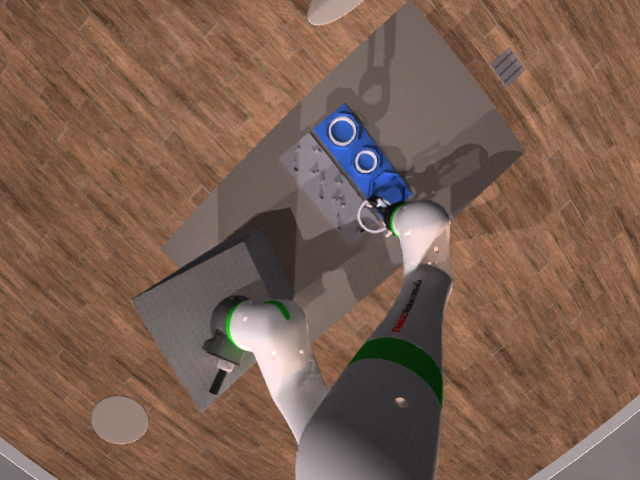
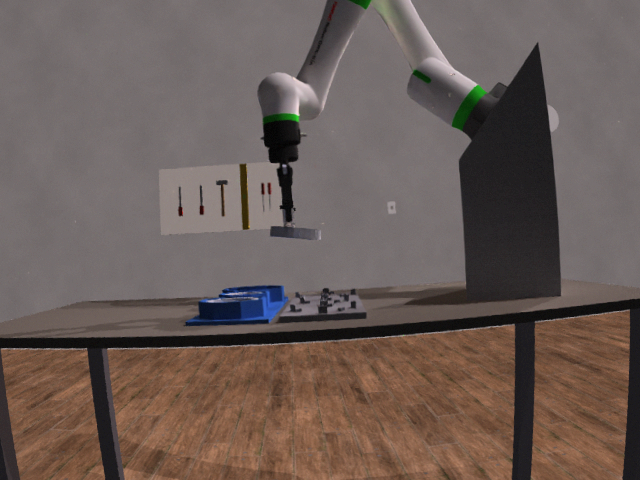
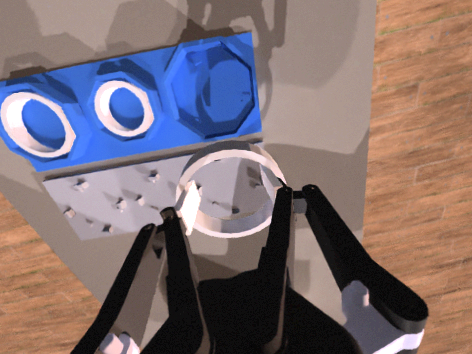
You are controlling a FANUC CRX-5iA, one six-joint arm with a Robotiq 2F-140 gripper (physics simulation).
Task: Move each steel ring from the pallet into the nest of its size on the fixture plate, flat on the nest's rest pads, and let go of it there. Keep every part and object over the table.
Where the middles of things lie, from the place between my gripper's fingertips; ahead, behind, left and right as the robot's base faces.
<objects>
Now: hand 1 cm below the steel ring (image 3: pixel 224 149) and 1 cm past it. From my hand the other things lie so: grey fixture plate (image 1: pixel 306 161) (18 cm to the left, 16 cm below); blue pallet (image 1: pixel 344 156) (16 cm below, 16 cm ahead, 10 cm to the left).
</objects>
